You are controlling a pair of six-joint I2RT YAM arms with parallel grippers.
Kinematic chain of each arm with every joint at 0, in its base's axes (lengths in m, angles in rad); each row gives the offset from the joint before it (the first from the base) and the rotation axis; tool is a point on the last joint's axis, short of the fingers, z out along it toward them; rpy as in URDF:
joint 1: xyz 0 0 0.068 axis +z
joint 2: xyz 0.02 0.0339 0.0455 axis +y
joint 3: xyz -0.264 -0.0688 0 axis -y
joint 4: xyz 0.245 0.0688 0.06 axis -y
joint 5: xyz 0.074 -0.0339 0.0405 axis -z
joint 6: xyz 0.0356 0 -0.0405 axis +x
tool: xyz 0 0 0 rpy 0 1.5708 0
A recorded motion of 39 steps. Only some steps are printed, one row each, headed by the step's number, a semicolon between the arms.
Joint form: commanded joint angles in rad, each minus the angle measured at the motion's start. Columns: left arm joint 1, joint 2, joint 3, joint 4, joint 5, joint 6; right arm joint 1, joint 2, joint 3, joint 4, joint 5, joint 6.
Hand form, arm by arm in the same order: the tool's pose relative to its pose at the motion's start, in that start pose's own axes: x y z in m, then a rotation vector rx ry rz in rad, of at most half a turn. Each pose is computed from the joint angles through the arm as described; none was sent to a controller.
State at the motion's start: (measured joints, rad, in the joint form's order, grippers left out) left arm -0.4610 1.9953 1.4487 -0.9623 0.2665 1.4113; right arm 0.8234 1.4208 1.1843 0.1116 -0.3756 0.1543
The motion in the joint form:
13: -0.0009 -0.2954 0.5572 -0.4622 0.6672 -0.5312; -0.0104 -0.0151 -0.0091 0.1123 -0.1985 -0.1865
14: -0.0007 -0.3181 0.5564 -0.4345 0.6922 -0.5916; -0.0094 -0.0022 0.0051 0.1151 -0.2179 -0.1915
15: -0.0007 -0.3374 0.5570 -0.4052 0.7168 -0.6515; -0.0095 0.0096 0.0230 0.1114 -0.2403 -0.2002
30: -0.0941 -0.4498 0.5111 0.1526 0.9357 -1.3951; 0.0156 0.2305 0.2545 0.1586 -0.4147 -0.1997
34: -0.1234 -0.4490 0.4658 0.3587 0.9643 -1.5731; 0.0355 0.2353 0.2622 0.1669 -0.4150 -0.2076
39: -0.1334 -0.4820 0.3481 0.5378 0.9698 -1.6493; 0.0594 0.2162 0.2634 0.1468 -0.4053 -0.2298
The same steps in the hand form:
13: -0.0769 -0.0622 -0.2403 -0.0269 -0.7362 -0.2818; -0.0117 0.0074 -0.0062 -0.1944 -0.0942 -0.2393
14: -0.0789 -0.0671 -0.2483 -0.0300 -0.7738 -0.3033; -0.0133 0.0074 -0.0033 -0.2148 -0.0966 -0.2472
15: -0.0808 -0.0711 -0.2558 -0.0305 -0.8108 -0.3227; -0.0159 0.0075 -0.0009 -0.2368 -0.0979 -0.2581
30: -0.1247 -0.0873 -0.3072 0.1446 -1.1580 -0.3953; -0.0333 0.0043 0.0523 -0.4383 -0.1302 -0.2980
34: -0.1366 -0.0804 -0.3079 0.2034 -1.2116 -0.3874; -0.0340 0.0117 0.0554 -0.4585 -0.1402 -0.3121
39: -0.1377 -0.0779 -0.2968 0.2087 -1.2423 -0.3667; -0.0370 0.0229 0.0524 -0.4715 -0.1452 -0.3335

